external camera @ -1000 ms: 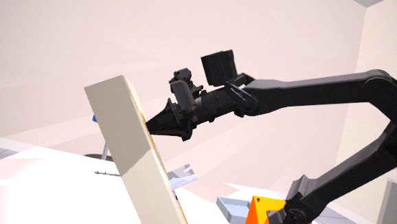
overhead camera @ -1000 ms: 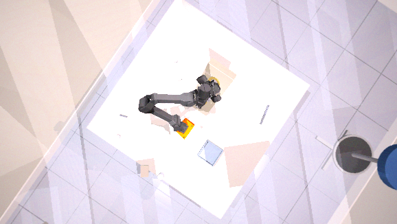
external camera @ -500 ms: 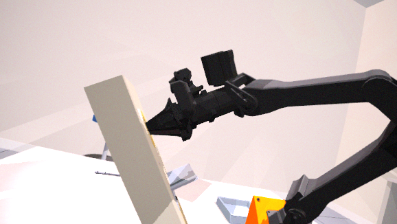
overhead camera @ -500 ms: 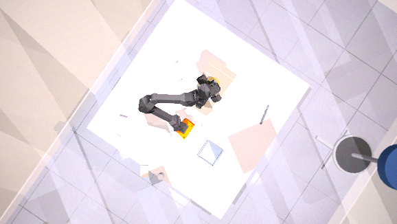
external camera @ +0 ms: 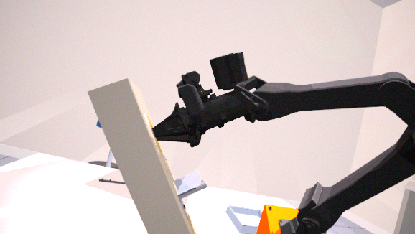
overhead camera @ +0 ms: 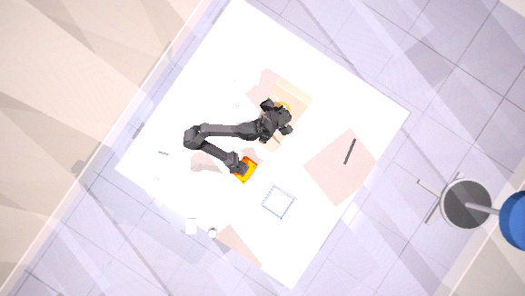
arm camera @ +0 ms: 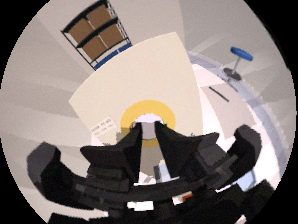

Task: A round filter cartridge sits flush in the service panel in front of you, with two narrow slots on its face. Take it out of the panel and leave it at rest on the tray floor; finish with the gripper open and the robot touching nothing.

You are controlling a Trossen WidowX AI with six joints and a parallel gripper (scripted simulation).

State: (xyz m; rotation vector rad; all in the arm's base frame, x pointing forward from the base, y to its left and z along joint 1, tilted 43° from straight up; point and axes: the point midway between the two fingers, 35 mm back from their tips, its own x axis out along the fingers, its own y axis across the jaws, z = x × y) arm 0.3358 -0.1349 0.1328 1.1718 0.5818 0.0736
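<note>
Right now the grey tray is 44 cm behind my gripper tip, 27 cm to the right of it and 27 cm below it. The rest, counted from my gripper tip: round filter cartridge (1 cm ahead, 1 cm below).
</note>
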